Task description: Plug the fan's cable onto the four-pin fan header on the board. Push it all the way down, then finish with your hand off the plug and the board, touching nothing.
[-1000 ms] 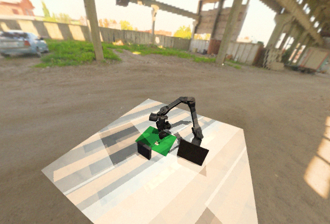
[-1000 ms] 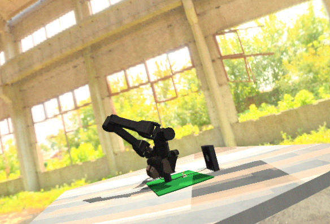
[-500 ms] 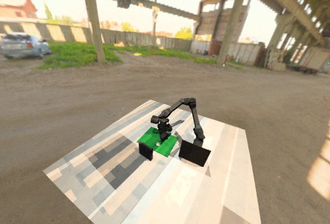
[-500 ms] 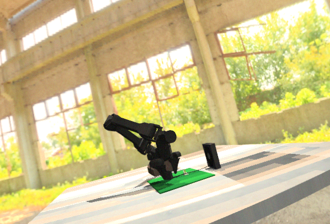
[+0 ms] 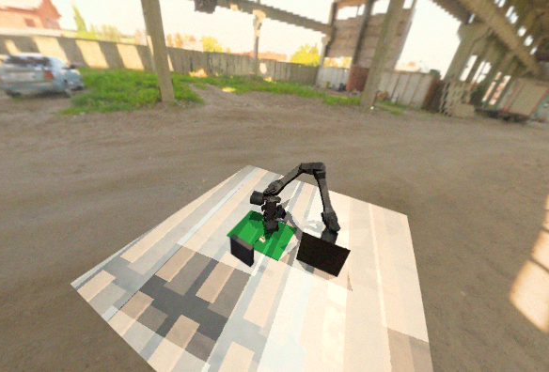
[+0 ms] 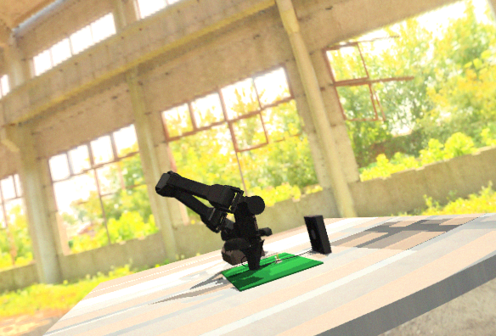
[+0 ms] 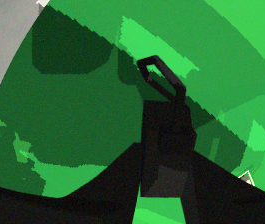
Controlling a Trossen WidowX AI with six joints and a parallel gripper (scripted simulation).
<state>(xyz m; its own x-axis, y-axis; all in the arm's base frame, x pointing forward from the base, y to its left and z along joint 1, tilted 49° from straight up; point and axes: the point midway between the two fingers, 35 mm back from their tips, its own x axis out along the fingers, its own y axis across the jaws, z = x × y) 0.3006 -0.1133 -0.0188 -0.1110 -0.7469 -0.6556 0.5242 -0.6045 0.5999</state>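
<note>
Now: the green board 3 cm below my gripper tip, 2 cm to the left of it and 2 cm ahead of it. The rest, counted from my gripper tip: black fan (21 cm to the left, 4 cm ahead, 4 cm above); then dark plug (1 cm behind, 1 cm above).
</note>
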